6 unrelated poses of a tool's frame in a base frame.
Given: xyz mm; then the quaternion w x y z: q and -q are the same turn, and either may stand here.
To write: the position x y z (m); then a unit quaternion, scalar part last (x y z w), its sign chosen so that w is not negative. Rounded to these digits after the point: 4 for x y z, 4 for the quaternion.
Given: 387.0, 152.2, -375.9, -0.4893, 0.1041, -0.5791, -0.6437
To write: 0.3870, 0.1522, -0.3759, -0.1041, 0.5791, 0.6437, 0.4893
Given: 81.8, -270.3, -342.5, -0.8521, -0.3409, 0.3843, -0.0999
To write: 0.0818, -0.2703, -0.3425, 0.3409, -0.3843, 0.0999, 0.8521
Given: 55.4, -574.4, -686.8, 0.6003, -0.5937, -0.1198, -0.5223
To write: 0.0554, -0.5744, -0.6868, -0.5937, -0.1198, -0.5223, 0.6003
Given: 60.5, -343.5, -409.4, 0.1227, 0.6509, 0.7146, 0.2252
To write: 0.0605, -0.3435, -0.4094, 0.6509, 0.7146, 0.2252, 0.1227
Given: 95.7, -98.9, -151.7, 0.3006, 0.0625, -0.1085, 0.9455
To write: 0.0957, -0.0989, -0.1517, 0.0625, -0.1085, 0.9455, 0.3006
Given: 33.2, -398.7, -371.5, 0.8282, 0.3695, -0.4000, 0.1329
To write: 0.0332, -0.3987, -0.3715, 0.3695, -0.4000, 0.1329, 0.8282
